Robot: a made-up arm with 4 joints. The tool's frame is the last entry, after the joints. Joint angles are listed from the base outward. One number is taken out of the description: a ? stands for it. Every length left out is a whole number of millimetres.
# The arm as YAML. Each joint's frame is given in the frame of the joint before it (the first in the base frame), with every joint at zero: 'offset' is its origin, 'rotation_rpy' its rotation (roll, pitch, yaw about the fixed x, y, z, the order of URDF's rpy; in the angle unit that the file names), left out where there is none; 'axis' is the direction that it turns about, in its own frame. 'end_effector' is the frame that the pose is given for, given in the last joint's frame.
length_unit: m
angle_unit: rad
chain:
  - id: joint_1
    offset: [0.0, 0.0, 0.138]
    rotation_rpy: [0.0, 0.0, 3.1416]
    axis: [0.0, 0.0, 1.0]
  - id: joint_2
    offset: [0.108, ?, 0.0]
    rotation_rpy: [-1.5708, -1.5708, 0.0]
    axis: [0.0, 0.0, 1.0]
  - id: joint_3
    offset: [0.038, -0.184, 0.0]
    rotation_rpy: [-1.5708, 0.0, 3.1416]
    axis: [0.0, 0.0, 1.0]
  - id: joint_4
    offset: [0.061, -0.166, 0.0]
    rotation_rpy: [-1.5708, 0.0, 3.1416]
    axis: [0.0, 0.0, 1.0]
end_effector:
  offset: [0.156, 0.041, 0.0]
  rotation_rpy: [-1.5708, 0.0, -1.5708]
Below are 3 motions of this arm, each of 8 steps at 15 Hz.
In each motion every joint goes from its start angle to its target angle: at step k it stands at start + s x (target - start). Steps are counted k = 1, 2, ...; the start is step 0. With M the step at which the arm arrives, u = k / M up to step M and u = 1 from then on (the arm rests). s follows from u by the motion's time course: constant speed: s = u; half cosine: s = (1 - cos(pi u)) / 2; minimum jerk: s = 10 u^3 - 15 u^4 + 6 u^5.
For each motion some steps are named. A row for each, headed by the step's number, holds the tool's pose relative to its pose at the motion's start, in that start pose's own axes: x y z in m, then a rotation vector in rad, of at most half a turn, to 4 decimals.
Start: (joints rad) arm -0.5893 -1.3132 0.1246 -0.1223
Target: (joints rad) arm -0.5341 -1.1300 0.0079 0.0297
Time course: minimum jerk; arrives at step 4
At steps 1, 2, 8:
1: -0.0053 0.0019 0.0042 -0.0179 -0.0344 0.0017
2: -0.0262 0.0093 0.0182 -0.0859 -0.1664 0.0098
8: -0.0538 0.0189 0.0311 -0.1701 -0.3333 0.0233

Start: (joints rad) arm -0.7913 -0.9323 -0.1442 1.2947
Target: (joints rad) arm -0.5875 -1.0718 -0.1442 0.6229
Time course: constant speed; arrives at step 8
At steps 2, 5, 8:
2: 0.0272 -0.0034 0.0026 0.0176 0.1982 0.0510
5: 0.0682 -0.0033 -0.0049 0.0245 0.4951 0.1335
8: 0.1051 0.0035 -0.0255 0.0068 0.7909 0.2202

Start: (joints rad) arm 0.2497 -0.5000 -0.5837 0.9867
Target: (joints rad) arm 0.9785 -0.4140 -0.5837 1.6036
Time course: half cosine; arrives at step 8
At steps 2, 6, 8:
2: -0.0146 -0.0034 -0.0049 0.0354 -0.1526 0.0802
6: -0.0513 -0.0346 -0.0676 0.3248 -0.8808 0.4092
8: -0.0494 -0.0396 -0.0859 0.4095 -1.0269 0.4631

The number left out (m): -0.137
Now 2 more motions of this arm.
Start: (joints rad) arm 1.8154 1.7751 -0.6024 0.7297
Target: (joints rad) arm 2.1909 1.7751 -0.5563 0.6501
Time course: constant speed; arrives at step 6
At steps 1, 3, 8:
1: -0.0049 -0.0145 -0.0074 0.0448 0.0204 -0.0535
3: -0.0168 -0.0419 -0.0237 0.1363 0.0609 -0.1589
8: -0.0401 -0.0782 -0.0521 0.2787 0.1202 -0.3128

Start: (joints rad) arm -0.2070 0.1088 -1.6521 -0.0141
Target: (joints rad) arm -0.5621 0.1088 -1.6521 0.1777
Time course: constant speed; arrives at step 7
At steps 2, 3, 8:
2: 0.0160 0.0028 -0.0038 -0.0109 0.0457 0.0083
3: 0.0238 0.0042 -0.0062 -0.0162 0.0686 0.0127
8: 0.0534 0.0098 -0.0186 -0.0359 0.1601 0.0316

